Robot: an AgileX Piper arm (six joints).
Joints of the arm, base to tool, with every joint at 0 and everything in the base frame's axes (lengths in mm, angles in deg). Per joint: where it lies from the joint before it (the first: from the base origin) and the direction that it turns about. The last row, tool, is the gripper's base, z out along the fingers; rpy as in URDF.
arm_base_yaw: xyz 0 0 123 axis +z
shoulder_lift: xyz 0 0 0 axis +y
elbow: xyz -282.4 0 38.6 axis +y
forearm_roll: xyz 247.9 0 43.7 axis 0.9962 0 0.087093
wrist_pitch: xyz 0 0 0 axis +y
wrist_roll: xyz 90.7 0 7.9 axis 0.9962 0 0.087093
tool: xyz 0 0 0 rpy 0 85.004 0
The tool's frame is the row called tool.
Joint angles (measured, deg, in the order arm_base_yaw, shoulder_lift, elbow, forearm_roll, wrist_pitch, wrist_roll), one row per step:
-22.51, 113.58, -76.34, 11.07, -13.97, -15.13
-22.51, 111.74, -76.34, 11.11, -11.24, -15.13
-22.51, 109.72, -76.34, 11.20, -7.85, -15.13
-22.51, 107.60, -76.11, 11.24, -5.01, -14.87
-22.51, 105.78, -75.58, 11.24, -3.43, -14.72
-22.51, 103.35, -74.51, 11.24, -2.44, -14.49
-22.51, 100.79, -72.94, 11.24, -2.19, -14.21
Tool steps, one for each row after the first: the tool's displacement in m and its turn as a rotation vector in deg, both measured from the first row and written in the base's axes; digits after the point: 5 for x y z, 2 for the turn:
-0.00405, 0.00254, 0.01060, 0.60, 0.66, 0.43
-0.00906, 0.00571, 0.02151, 1.48, 1.71, 0.95
-0.01499, 0.00910, 0.03255, 2.31, 2.33, 1.34
-0.02068, 0.01199, 0.04121, 2.66, 2.46, 1.56
-0.02884, 0.01570, 0.05201, 2.77, 1.99, 1.67
-0.03821, 0.01967, 0.06156, 2.73, 1.19, 1.63

